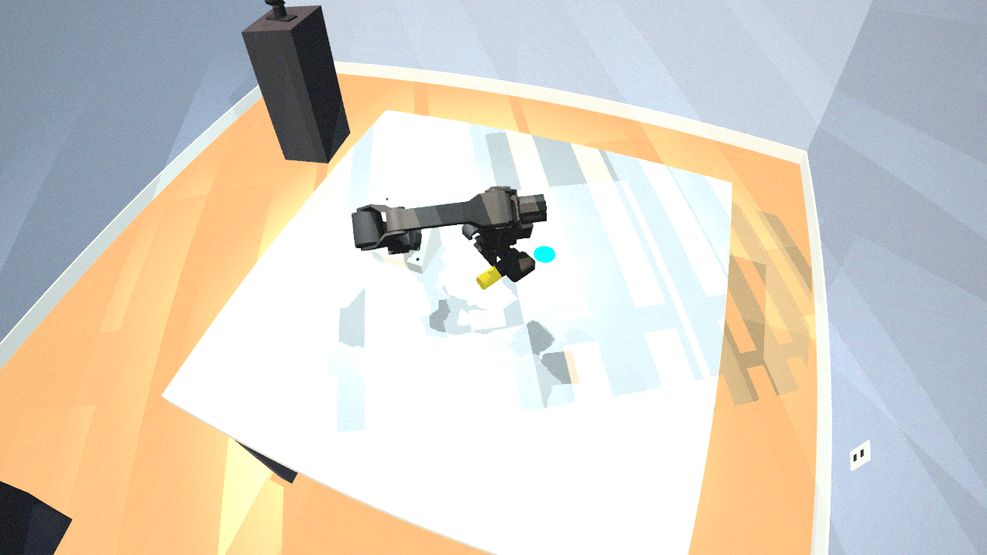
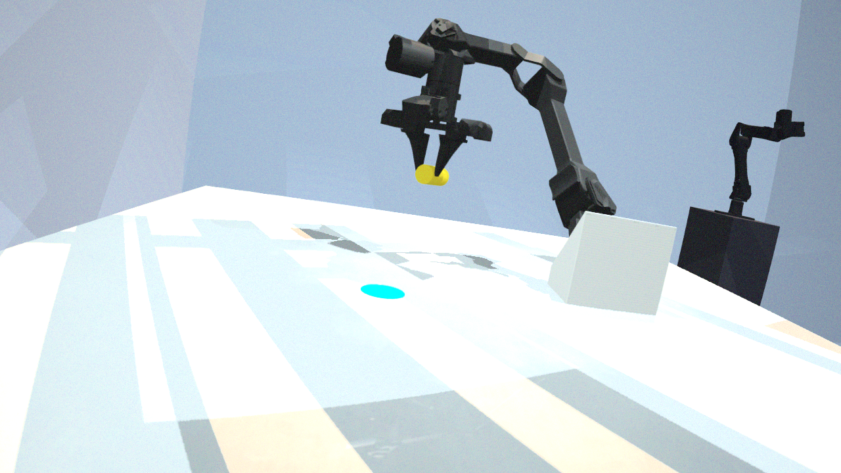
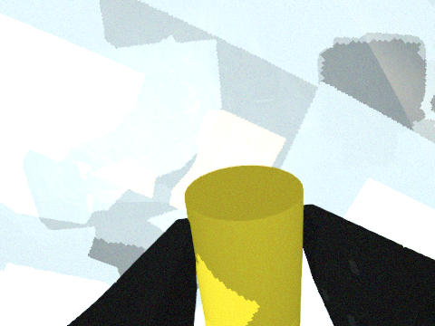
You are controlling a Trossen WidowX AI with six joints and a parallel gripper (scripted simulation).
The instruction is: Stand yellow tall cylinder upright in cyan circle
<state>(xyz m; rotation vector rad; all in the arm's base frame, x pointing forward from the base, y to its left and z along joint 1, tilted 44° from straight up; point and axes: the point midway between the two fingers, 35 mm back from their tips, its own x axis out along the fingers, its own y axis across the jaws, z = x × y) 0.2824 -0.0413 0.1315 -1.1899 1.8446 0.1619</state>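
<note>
The cyan circle is 200 mm to the left of my gripper tip, 150 mm below it and 80 mm ahead of it. Also, from my gripper tip: yellow tall cylinder 20 mm to the right, 10 mm behind.
</note>
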